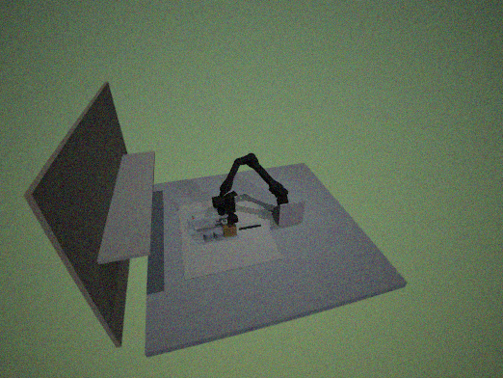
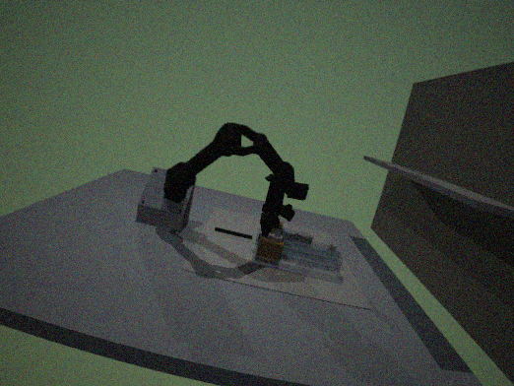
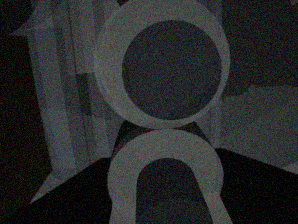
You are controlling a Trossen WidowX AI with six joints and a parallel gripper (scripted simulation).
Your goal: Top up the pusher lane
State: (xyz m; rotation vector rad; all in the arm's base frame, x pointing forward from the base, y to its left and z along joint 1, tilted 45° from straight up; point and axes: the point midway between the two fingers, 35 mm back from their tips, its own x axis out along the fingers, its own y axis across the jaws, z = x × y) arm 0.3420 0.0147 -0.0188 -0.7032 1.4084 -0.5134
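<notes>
My gripper tip is now 11 cm past the thin black bar, 3 cm to the right of it and 3 cm above it. From my gripper tip the other things lie so: lane rack 15 cm ahead, 1 cm to the right, 1 cm below; grey shelf 50 cm ahead, 33 cm above, 8 cm to the left.
</notes>
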